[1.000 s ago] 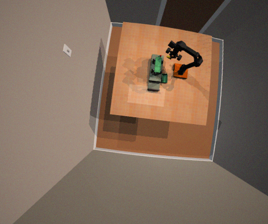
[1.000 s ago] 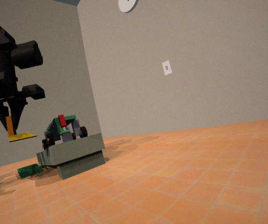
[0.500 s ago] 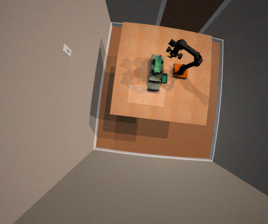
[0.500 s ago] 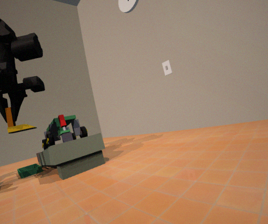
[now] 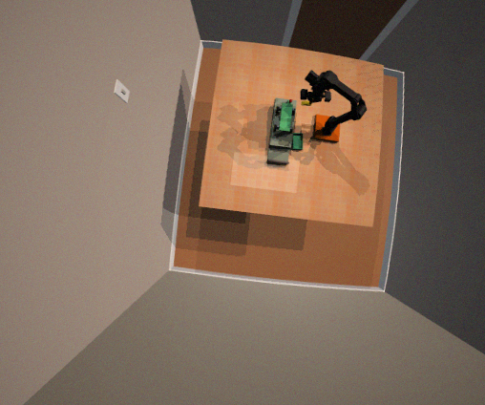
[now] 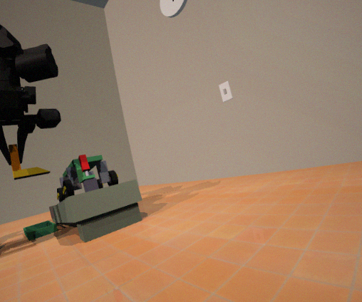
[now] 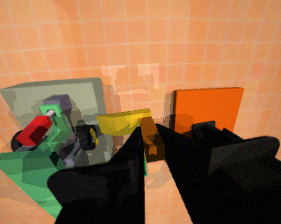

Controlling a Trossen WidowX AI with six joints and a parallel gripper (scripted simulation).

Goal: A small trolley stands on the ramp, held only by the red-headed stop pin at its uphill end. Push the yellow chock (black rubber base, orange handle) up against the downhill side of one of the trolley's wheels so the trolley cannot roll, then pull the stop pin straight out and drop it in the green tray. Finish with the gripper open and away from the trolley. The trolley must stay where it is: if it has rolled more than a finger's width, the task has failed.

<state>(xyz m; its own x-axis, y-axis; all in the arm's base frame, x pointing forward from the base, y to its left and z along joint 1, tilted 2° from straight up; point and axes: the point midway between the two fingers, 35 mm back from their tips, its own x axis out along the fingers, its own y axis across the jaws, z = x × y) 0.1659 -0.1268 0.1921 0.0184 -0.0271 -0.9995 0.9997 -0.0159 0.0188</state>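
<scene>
My gripper tip is now 20 mm short of the yellow chock and 10 mm above it. The rest, counted from my gripper tip: grey ramp (160 mm ahead, 130 mm below, 100 mm to the left); trolley (160 mm ahead, 100 mm to the left, 60 mm below); red-headed stop pin (130 mm ahead, 40 mm below, 20 mm to the right).
</scene>
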